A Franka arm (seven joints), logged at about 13 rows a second.
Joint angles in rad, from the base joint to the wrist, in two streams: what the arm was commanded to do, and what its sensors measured. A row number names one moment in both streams.
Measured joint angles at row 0: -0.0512 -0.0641 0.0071 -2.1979 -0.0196 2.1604 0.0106
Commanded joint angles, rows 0 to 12: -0.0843 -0.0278 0.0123 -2.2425 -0.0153 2.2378 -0.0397; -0.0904 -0.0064 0.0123 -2.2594 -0.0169 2.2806 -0.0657; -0.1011 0.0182 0.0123 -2.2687 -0.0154 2.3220 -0.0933; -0.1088 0.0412 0.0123 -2.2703 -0.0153 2.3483 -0.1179; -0.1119 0.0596 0.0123 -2.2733 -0.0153 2.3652 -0.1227; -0.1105 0.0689 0.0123 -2.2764 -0.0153 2.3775 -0.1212; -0.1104 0.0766 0.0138 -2.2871 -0.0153 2.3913 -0.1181; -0.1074 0.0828 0.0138 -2.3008 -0.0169 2.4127 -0.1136; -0.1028 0.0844 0.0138 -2.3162 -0.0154 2.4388 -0.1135; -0.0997 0.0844 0.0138 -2.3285 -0.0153 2.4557 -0.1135; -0.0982 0.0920 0.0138 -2.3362 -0.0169 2.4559 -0.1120; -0.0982 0.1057 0.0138 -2.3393 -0.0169 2.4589 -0.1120; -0.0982 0.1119 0.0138 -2.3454 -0.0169 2.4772 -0.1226
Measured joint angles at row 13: -0.0954 0.1024 0.0113 -2.3227 -0.0196 2.4333 -0.0937
